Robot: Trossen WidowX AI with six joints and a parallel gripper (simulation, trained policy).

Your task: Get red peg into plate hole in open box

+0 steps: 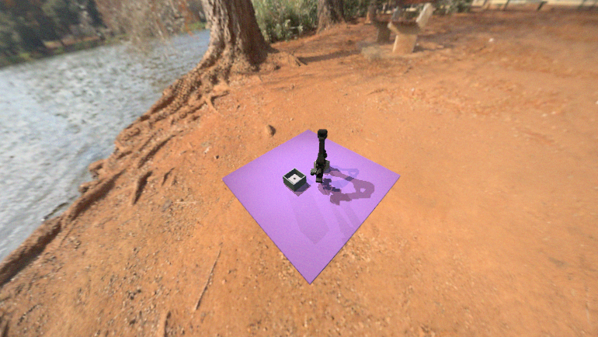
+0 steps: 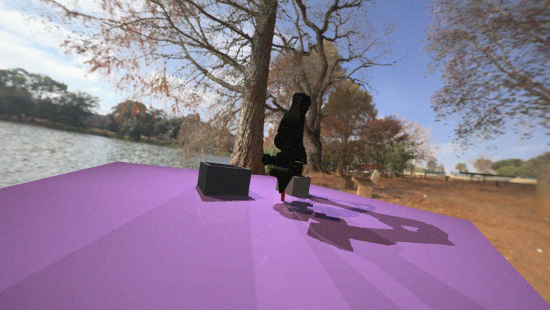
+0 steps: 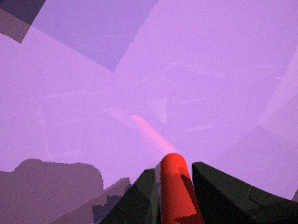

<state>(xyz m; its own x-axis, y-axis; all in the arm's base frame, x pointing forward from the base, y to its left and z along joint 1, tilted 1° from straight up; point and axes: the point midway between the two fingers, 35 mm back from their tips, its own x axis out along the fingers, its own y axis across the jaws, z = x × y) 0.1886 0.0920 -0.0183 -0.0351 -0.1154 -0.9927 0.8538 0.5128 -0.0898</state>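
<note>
My gripper tip is 150 mm short of the dark box and 180 mm to the left of it. Round my gripper tip: red peg (10 mm to the left, 10 mm above).
</note>
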